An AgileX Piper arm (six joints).
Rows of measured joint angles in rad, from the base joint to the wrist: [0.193 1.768 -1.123 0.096 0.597 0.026]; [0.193 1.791 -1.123 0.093 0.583 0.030]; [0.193 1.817 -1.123 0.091 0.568 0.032]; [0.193 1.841 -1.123 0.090 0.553 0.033]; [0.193 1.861 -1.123 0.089 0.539 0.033]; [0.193 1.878 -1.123 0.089 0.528 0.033]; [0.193 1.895 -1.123 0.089 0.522 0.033]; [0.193 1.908 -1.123 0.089 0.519 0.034]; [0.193 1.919 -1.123 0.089 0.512 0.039]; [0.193 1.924 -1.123 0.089 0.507 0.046]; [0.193 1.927 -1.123 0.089 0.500 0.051]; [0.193 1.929 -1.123 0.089 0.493 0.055]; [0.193 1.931 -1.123 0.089 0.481 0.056]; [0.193 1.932 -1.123 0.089 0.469 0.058]
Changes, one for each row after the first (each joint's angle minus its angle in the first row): [0.000 0.023 0.000 -0.003 -0.014 0.004]; [0.000 0.049 0.000 -0.005 -0.029 0.006]; [0.000 0.073 0.000 -0.006 -0.044 0.007]; [0.000 0.093 0.000 -0.007 -0.058 0.007]; [0.000 0.110 0.000 -0.007 -0.069 0.007]; [0.000 0.127 0.000 -0.007 -0.075 0.007]; [0.000 0.140 0.000 -0.007 -0.078 0.008]; [0.000 0.151 0.000 -0.007 -0.085 0.013]; [0.000 0.156 0.000 -0.007 -0.090 0.020]; [0.000 0.159 0.000 -0.007 -0.097 0.025]; [0.000 0.161 0.000 -0.007 -0.104 0.029]; [0.000 0.163 0.000 -0.007 -0.116 0.030]; [0.000 0.164 0.000 -0.007 -0.128 0.032]
